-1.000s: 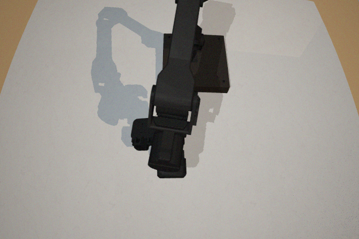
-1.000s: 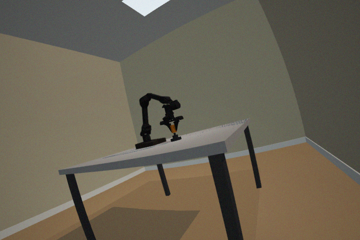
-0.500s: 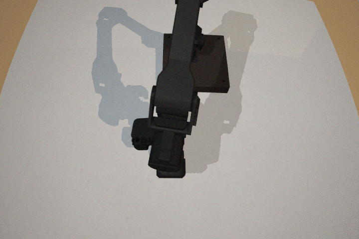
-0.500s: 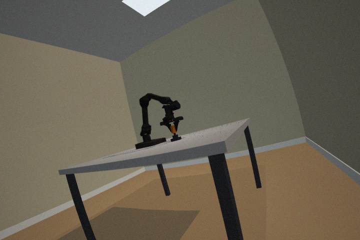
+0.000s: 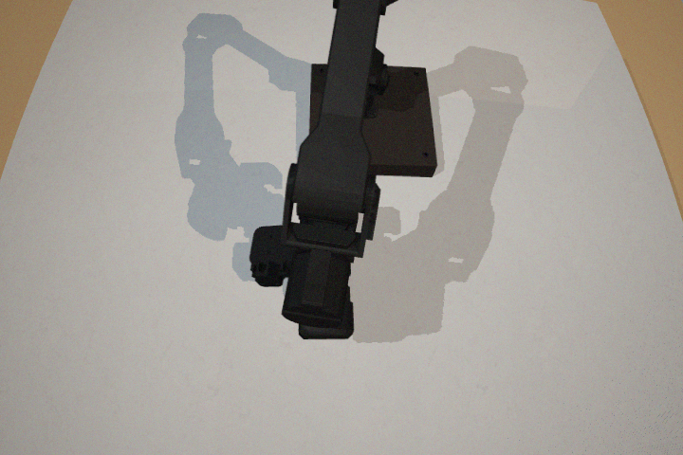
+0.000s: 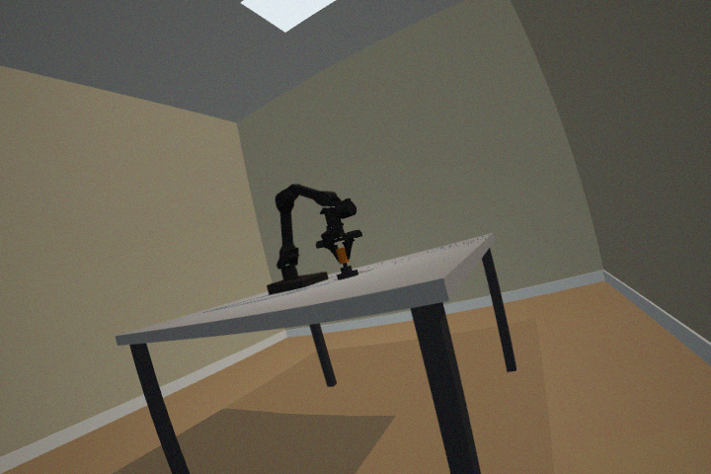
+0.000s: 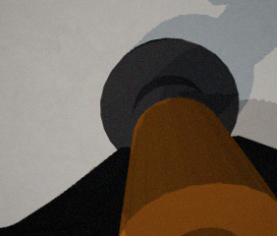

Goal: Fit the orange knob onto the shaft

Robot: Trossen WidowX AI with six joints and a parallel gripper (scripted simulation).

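Right now the orange knob is 20 mm above my gripper tip. Round my gripper tip: round dark pedestal (40 mm below).
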